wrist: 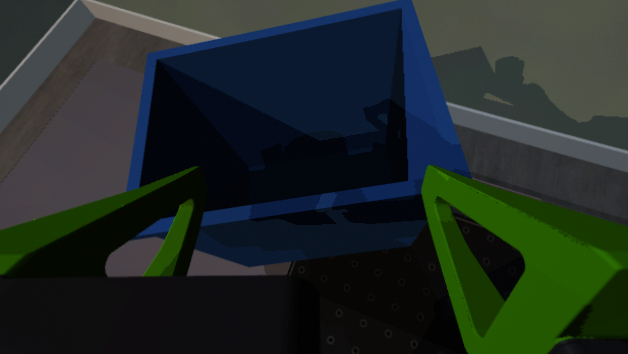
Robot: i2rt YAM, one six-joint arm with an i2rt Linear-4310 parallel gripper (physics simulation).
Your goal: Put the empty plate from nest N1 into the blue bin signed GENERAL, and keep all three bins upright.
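Places are measured from the arm's base along level axes (x back, y right, z up), in centimetres.
Pixels of known places: gripper, fingertip midpoint: [314, 178].
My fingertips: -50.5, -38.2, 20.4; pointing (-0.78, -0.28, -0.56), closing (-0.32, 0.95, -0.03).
Behind a point stands the place of what it marks, as x, y, z.
The blue bin [425, 75] {-58.8, -34.5, 18.6} fills the upper middle of the wrist view, its opening facing the camera. Its rim runs at a slant in the picture, and I cannot tell whether it stands fully level. No GENERAL sign shows. My gripper [314, 178] {-50.5, -38.2, 20.4} is open and empty, its two green fingers wide apart in front of the bin's near side. The inside of the bin is very dark, with shadow shapes across its walls. The plate cannot be made out, so I cannot tell whether it lies in there. Nest N1 and the other two bins do not show.
A dark surface [372, 280] {-48.7, -32.0, -0.3} with small round holes shows below the bin. A pale raised border [540, 137] runs behind the bin on the right and meets a corner at upper left. A greyish panel [85, 135] lies left of the bin. A black body [140, 315] {-45.2, -38.9, 27.9} covers the lower left.
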